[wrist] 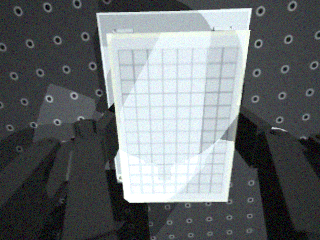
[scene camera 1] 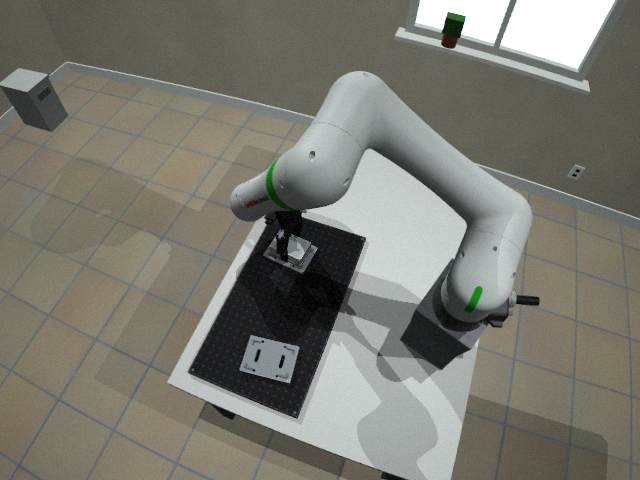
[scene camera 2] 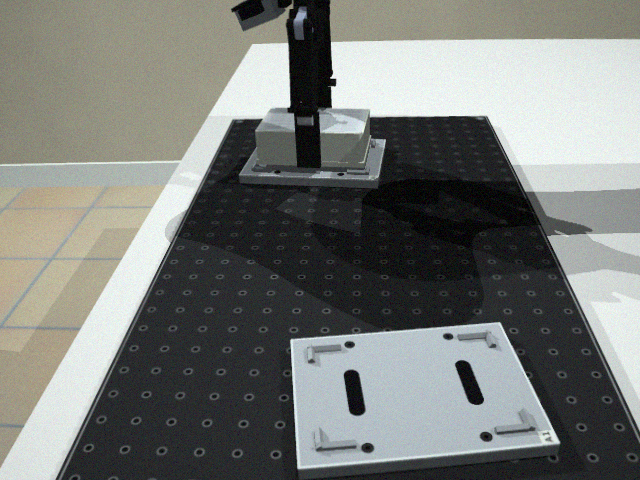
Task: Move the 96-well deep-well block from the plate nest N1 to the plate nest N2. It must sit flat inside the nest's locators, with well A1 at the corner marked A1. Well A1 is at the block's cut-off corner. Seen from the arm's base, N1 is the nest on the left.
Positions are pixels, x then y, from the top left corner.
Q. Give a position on a deep-well block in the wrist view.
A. At 177, 95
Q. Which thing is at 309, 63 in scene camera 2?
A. My gripper.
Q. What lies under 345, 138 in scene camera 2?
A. A deep-well block.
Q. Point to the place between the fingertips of my gripper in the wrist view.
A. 173, 113
